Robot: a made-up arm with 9 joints. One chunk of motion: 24 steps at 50 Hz.
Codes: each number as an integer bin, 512 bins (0 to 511) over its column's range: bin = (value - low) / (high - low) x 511, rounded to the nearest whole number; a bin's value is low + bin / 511 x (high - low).
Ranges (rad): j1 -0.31..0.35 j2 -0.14..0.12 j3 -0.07..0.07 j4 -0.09..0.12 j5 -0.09..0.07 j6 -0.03..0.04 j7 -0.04..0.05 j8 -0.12..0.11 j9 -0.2..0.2
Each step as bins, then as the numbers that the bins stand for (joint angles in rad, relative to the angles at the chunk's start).
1 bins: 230 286 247 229 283 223 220 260 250
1 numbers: -0.0129 0.0055 -0.0023 0.0041 -0.0014 0.0005 -0.0013 -0.0030 -0.0043
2 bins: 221 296 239 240 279 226 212 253 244
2 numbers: -0.0246 0.0106 -0.0045 0.0086 -0.0026 0.0010 -0.0027 -0.0061 -0.0090
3 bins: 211 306 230 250 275 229 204 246 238
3 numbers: -0.0375 0.0157 -0.0070 0.0127 -0.0039 0.0014 -0.0041 -0.0093 -0.0137
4 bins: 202 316 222 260 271 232 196 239 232
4 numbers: -0.0491 0.0208 -0.0092 0.0168 -0.0051 0.0018 -0.0055 -0.0124 -0.0184
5 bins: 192 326 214 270 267 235 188 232 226
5 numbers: -0.0620 0.0259 -0.0114 0.0210 -0.0064 0.0022 -0.0069 -0.0156 -0.0231
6 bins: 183 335 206 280 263 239 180 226 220
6 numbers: -0.0736 0.0305 -0.0136 0.0251 -0.0077 0.0027 -0.0083 -0.0183 -0.0278
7 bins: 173 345 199 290 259 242 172 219 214
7 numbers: -0.0866 0.0355 -0.0155 0.0292 -0.0089 0.0032 -0.0097 -0.0214 -0.0325
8 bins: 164 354 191 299 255 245 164 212 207
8 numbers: -0.0982 0.0401 -0.0177 0.0329 -0.0102 0.0036 -0.0111 -0.0246 -0.0380
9 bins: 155 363 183 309 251 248 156 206 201
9 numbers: -0.1098 0.0447 -0.0199 0.0370 -0.0114 0.0040 -0.0125 -0.0273 -0.0427
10 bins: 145 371 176 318 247 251 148 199 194
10 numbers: -0.1227 0.0488 -0.0218 0.0407 -0.0127 0.0044 -0.0139 -0.0304 -0.0481
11 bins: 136 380 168 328 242 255 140 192 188
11 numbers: -0.1343 0.0533 -0.0240 0.0448 -0.0142 0.0049 -0.0153 -0.0336 -0.0528
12 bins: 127 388 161 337 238 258 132 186 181
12 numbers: -0.1460 0.0574 -0.0259 0.0485 -0.0155 0.0053 -0.0168 -0.0363 -0.0583
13 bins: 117 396 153 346 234 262 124 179 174
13 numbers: -0.1589 0.0615 -0.0281 0.0522 -0.0167 0.0059 -0.0182 -0.0394 -0.0638
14 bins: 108 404 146 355 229 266 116 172 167
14 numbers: -0.1705 0.0656 -0.0300 0.0559 -0.0183 0.0064 -0.0196 -0.0426 -0.0693
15 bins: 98 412 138 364 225 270 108 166 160
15 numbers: -0.1834 0.0696 -0.0322 0.0596 -0.0195 0.0070 -0.0210 -0.0453 -0.0748
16 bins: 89 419 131 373 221 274 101 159 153
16 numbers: -0.1950 0.0732 -0.0341 0.0633 -0.0208 0.0075 -0.0222 -0.0484 -0.0802
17 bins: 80 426 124 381 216 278 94 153 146
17 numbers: -0.2067 0.0768 -0.0360 0.0666 -0.0224 0.0081 -0.0234 -0.0511 -0.0857
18 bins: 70 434 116 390 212 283 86 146 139
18 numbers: -0.2196 0.0808 -0.0382 0.0703 -0.0236 0.0088 -0.0249 -0.0543 -0.0912
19 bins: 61 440 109 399 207 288 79 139 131
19 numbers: -0.2312 0.0839 -0.0401 0.0740 -0.0252 0.0095 -0.0261 -0.0574 -0.0975
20 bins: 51 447 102 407 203 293 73 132 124
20 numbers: -0.2441 0.0874 -0.0421 0.0773 -0.0264 0.0101 -0.0271 -0.0606 -0.1029
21 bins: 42 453 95 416 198 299 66 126 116
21 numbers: -0.2558 0.0905 -0.0440 0.0810 -0.0280 0.0110 -0.0284 -0.0633 -0.1092
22 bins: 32 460 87 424 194 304 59 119 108
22 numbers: -0.2687 0.0941 -0.0462 0.0842 -0.0293 0.0116 -0.0296 -0.0664 -0.1155
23 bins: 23 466 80 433 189 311 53 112 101
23 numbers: -0.2803 0.0971 -0.0481 0.0879 -0.0308 0.0126 -0.0307 -0.0696 -0.1209
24 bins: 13 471 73 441 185 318 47 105 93
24 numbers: -0.2932 0.0996 -0.0500 0.0912 -0.0321 0.0136 -0.0317 -0.0727 -0.1272
